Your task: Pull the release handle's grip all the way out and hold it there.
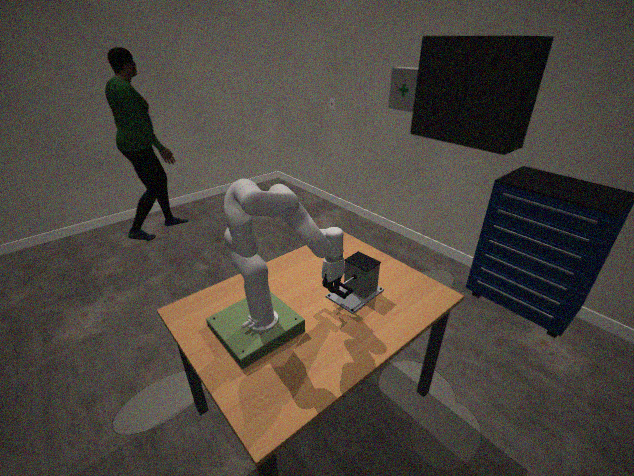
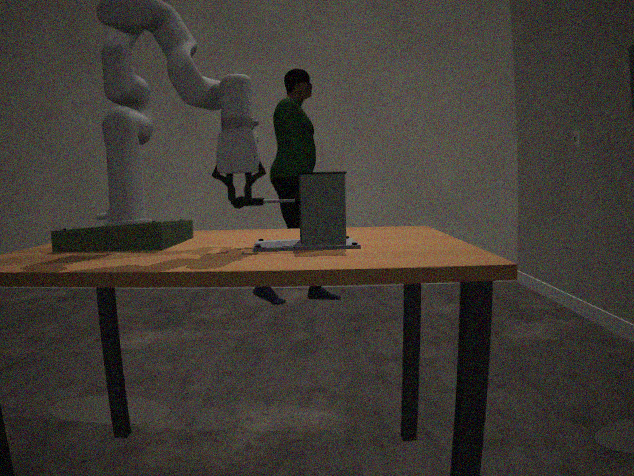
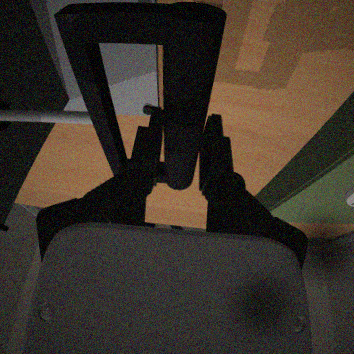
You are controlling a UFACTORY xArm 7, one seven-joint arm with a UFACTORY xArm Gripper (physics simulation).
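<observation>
The release handle's grip (image 3: 189, 65) is the thick black bar of a black loop-shaped handle (image 1: 345, 292) (image 2: 256, 201). My gripper (image 1: 335, 286) (image 2: 240, 200) (image 3: 183, 126) points down and is shut on the grip, with one finger on each side of the bar. A thin grey rod (image 1: 350, 280) (image 2: 279, 200) (image 3: 45, 116) runs level from the handle to a grey box (image 1: 361, 279) (image 2: 322, 210). A length of rod shows between them, so the handle stands away from the box face. The rod's end inside the box is hidden.
The box stands on a light metal plate (image 1: 353, 305) (image 2: 276, 245) bolted to the wooden table (image 1: 409, 307) (image 2: 409, 256). The arm's green base block (image 1: 245, 348) (image 2: 107, 238) is at the other side. A person in green (image 1: 128, 112) (image 2: 294, 133) stands behind the table.
</observation>
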